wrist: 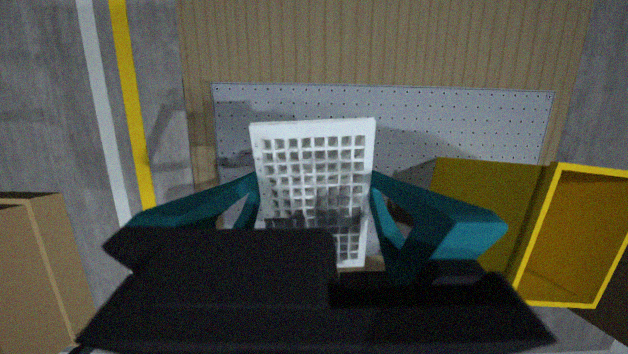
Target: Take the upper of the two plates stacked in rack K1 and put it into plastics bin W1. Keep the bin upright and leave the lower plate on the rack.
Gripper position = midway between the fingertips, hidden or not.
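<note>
My own gripper (314,176) is what I see here, together with a yellow bin (558,250).
</note>
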